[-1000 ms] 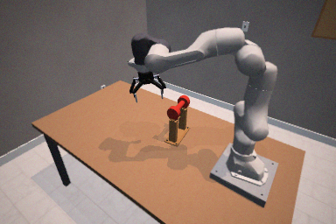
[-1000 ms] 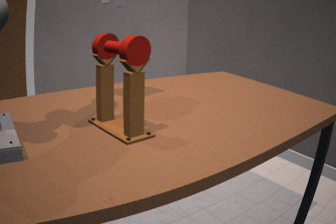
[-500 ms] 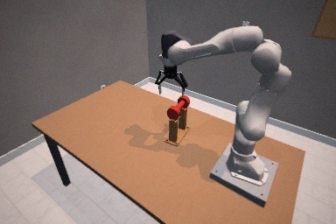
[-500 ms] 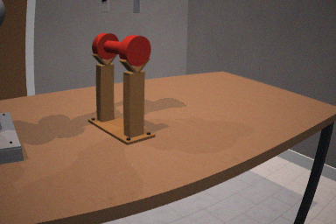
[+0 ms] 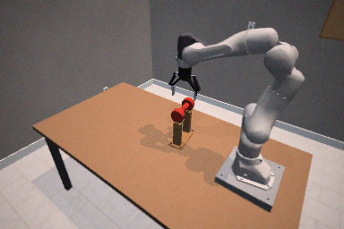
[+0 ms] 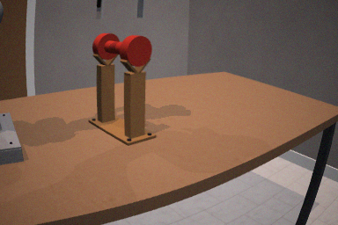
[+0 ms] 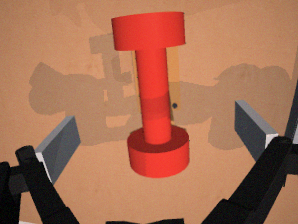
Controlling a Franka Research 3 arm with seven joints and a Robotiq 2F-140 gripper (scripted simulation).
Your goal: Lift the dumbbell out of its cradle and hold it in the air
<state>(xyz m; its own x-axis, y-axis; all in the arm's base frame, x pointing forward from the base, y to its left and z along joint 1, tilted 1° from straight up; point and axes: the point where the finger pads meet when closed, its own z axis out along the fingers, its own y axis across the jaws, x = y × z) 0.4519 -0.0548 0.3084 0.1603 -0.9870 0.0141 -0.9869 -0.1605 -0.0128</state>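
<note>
My hand is 100 mm above the red dumbbell. Also, from my hand: cradle: 240 mm below.
</note>
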